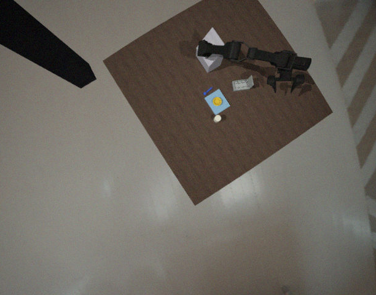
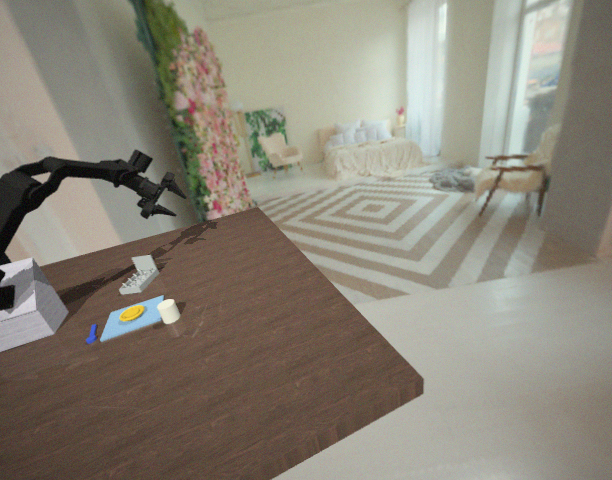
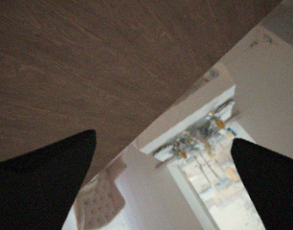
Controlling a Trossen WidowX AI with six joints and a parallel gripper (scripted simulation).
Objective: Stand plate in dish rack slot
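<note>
Now: the yellow plate 32 cm to the right of my gripper tip, 19 cm below it and 17 cm behind it. Also, from my gripper tip: light blue mat (32 cm to the right, 21 cm below, 17 cm behind); cream cup (39 cm to the right, 19 cm below, 6 cm behind); dish rack (20 cm behind, 19 cm below, 11 cm to the right).
</note>
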